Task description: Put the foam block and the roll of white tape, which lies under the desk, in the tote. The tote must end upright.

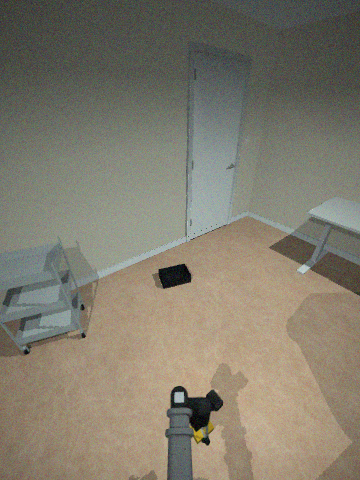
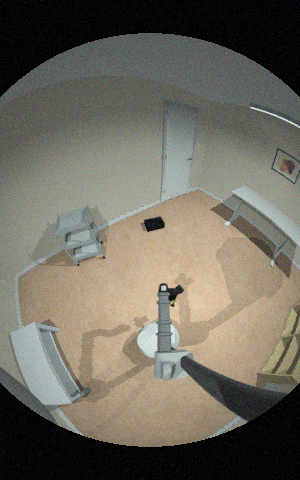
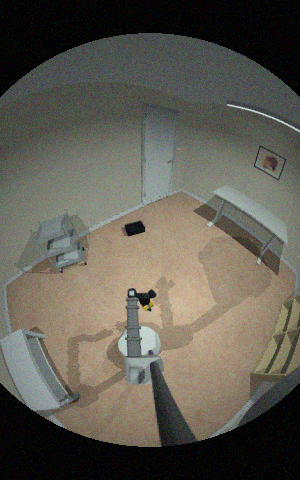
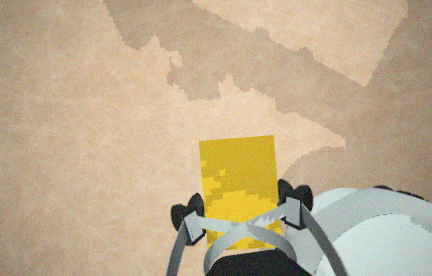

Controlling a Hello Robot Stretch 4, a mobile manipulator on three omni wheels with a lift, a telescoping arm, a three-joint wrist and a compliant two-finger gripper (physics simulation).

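Places are measured from the robot's base along level axes (x right, y ahead, z up), in metres.
Pixels of known places: gripper, between the fingertips: (image 1: pixel 198 431) (image 3: pixel 145 306) (image 4: pixel 240 202).
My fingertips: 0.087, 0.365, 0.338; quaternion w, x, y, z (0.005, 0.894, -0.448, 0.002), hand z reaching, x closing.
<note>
Behind a point stands the place of what it marks, as x, y, z.
The yellow foam block (image 4: pixel 240 167) {0.118, 0.383, 0.371} (image 1: pixel 197 435) {0.077, 0.345, 0.371} is held between the two rubber fingertips of my gripper (image 4: pixel 240 202) {0.087, 0.365, 0.338} (image 1: pixel 204 434) {0.087, 0.365, 0.338} (image 2: pixel 173 301) {0.087, 0.365, 0.338} (image 3: pixel 148 305) {0.087, 0.365, 0.338}. The gripper is shut on it and hangs above the floor, beside the end of the arm. The black tote (image 1: pixel 175 276) {-0.029, 1.775, -0.024} (image 2: pixel 154 224) {-0.024, 1.768, -0.031} (image 3: pixel 135 228) {-0.019, 1.771, -0.025} stands apart from the gripper on the floor, near the wall left of the door; it looks upright, and its inside is too dark to make out. A white desk (image 1: pixel 338 212) {1.606, 1.886, 0.692} (image 2: pixel 265 207) {1.884, 1.536, 0.693} (image 3: pixel 250 210) {1.808, 1.393, 0.693} stands at the right wall. The roll of white tape does not show.
A grey three-tier cart (image 1: pixel 27 265) {-1.045, 1.173, 0.634} (image 2: pixel 71 221) {-1.043, 1.133, 0.635} stands at the left wall. A white table (image 2: pixel 37 367) {-1.137, -0.572, 0.422} (image 3: pixel 24 372) is at the lower left. A wooden shelf unit (image 3: pixel 261 384) is at the lower right. A door (image 1: pixel 215 145) {0.453, 2.715, 1.175} is in the back wall.
</note>
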